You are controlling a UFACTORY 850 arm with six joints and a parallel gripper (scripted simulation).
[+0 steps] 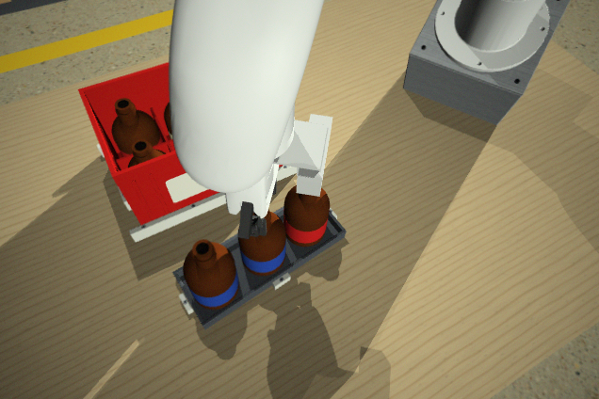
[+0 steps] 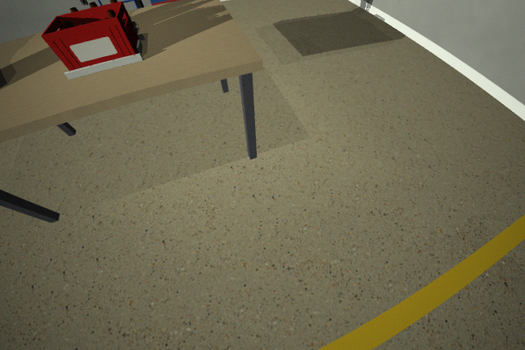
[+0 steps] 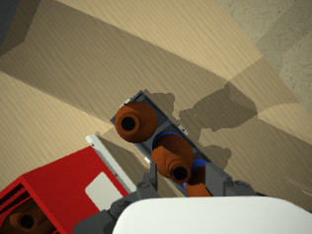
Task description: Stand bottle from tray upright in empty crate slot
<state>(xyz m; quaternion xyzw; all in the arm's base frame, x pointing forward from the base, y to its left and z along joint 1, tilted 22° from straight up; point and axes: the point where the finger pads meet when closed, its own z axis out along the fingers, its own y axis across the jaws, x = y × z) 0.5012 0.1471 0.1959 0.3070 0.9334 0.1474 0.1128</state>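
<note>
My gripper is now 9 cm short of the blue-banded bottle, 2 cm to the right of it and 10 cm above it. From my hand the other things lie so: grey tray (17 cm below); red crate (4 cm ahead, 23 cm to the right, 10 cm below).
</note>
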